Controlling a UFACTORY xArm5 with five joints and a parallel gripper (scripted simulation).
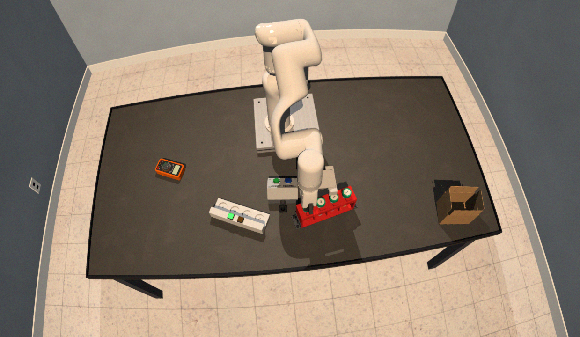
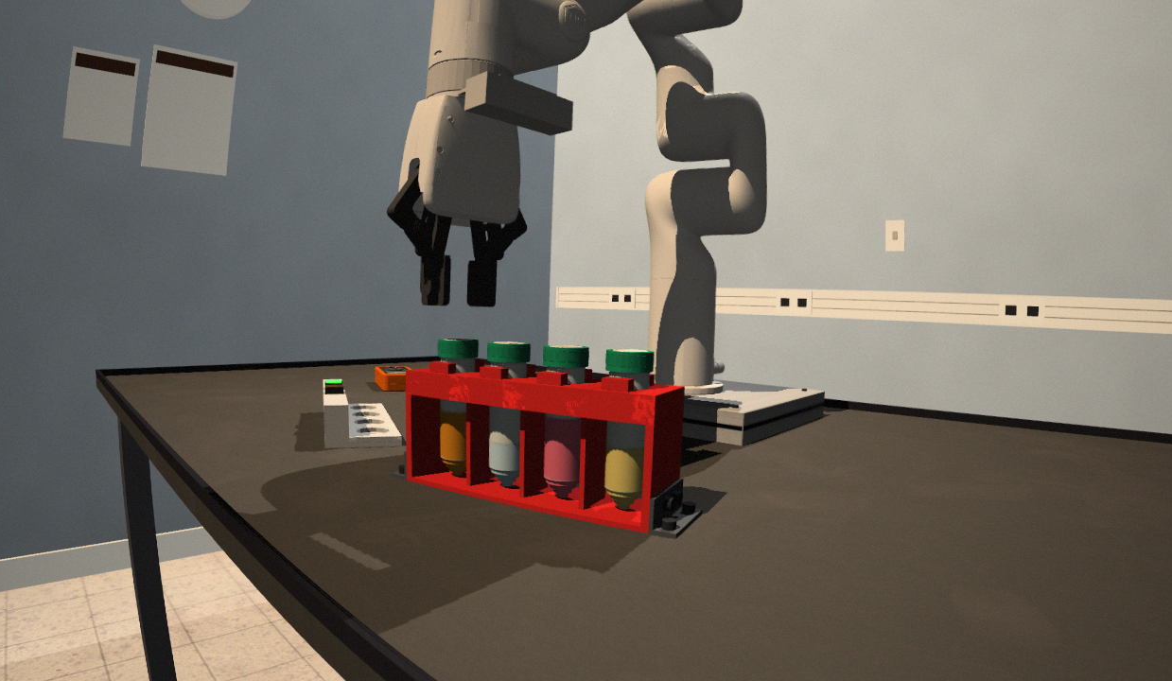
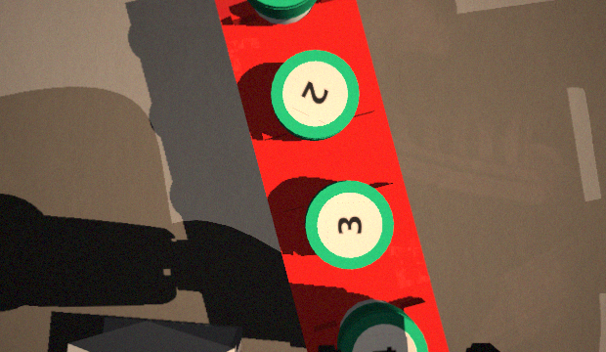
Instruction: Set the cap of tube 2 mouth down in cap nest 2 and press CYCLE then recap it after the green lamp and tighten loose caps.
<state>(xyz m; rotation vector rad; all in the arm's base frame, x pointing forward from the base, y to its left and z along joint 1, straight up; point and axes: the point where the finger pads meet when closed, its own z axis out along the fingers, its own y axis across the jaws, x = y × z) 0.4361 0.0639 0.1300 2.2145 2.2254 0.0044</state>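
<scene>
My hand is 14 cm past the green key, 10 cm to the left of it and 10 cm above it. The rest, counted from my hand: blue key (14 cm behind, 6 cm to the right, 10 cm below); key housing (12 cm behind, 8 cm to the right, 12 cm below); table edge (20 cm ahead, 5 cm to the right, 16 cm below).
</scene>
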